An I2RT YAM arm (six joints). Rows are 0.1 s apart.
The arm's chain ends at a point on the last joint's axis. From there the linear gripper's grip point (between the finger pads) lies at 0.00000 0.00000 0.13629 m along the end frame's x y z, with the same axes.
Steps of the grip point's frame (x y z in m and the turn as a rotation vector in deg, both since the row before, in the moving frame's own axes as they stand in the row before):
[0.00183 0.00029 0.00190 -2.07 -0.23 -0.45]
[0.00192 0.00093 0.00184 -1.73 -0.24 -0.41]
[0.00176 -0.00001 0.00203 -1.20 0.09 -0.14]
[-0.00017 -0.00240 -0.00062 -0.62 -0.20 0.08]
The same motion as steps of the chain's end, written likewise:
[0.00236 -0.00463 0.00199 -2.07 -0.23 -0.45]
[0.00248 -0.00319 0.00190 -1.73 -0.24 -0.41]
[0.00154 -0.00286 0.00206 -1.20 0.09 -0.14]
[0.00031 -0.00387 -0.00061 -0.62 -0.20 0.08]

